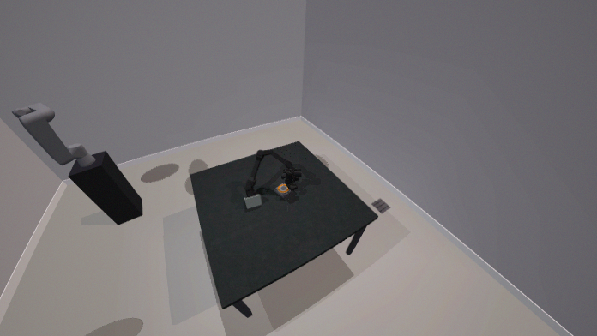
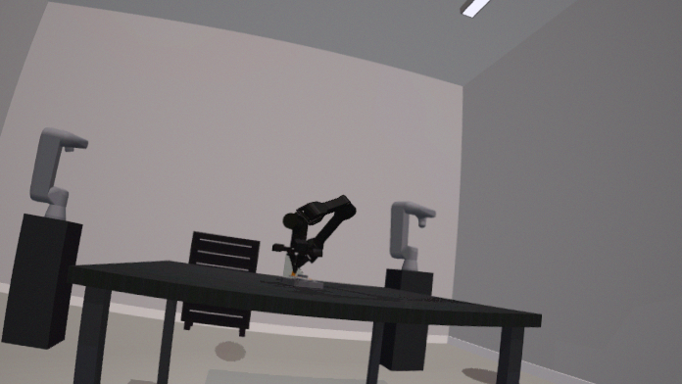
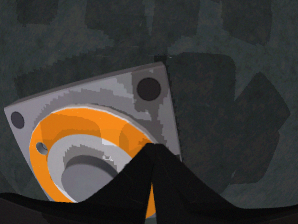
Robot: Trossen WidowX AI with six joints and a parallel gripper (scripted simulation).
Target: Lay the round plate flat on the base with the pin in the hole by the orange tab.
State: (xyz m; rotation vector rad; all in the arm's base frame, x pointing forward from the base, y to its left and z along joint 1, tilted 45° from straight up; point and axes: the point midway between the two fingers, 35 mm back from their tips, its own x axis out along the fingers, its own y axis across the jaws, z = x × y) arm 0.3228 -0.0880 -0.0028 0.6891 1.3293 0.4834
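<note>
Right now the base is 3 cm behind my gripper tip, 4 cm to the left of it and 2 cm below it.
</note>
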